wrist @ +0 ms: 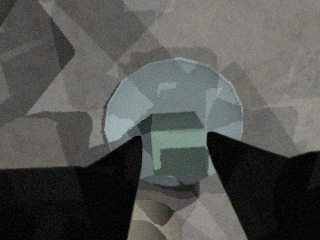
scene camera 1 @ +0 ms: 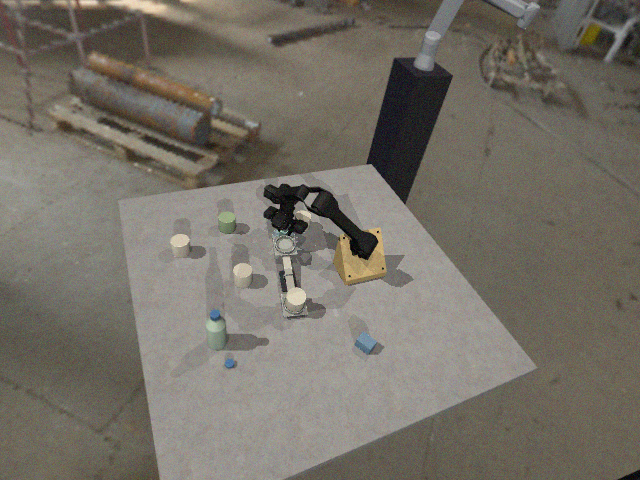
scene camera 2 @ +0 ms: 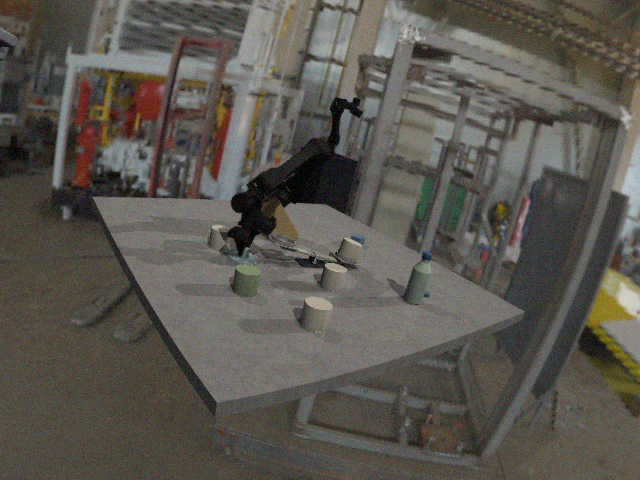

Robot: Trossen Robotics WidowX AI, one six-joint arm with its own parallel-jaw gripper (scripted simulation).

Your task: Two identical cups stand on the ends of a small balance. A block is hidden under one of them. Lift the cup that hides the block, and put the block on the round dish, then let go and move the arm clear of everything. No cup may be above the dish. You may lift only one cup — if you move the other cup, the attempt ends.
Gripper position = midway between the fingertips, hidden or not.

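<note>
My gripper (scene camera 2: 243, 253) is there for me to see, and you'd find my gripper (scene camera 1: 284, 233) too, as well as my gripper (wrist: 174, 140). I also see a balance (scene camera 1: 284, 246), and there's the same balance (scene camera 2: 286, 243) as well.
</note>
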